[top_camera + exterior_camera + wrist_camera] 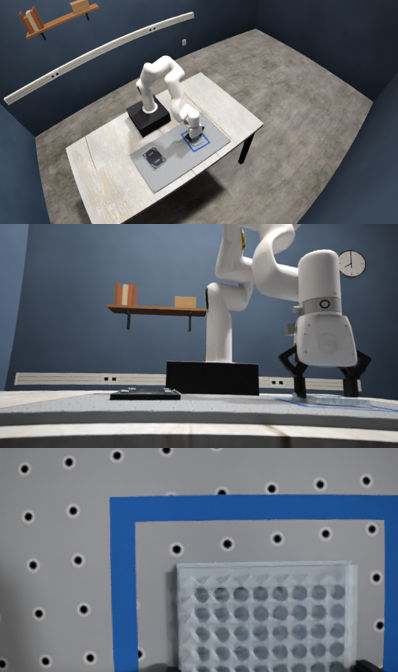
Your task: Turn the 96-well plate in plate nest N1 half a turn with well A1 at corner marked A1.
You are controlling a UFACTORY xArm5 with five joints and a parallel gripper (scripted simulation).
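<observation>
Right now my hand is 10 mm above the 96-well plate. Round my hand: black plate nest 340 mm to the right, 60 mm behind, 10 mm below.
</observation>
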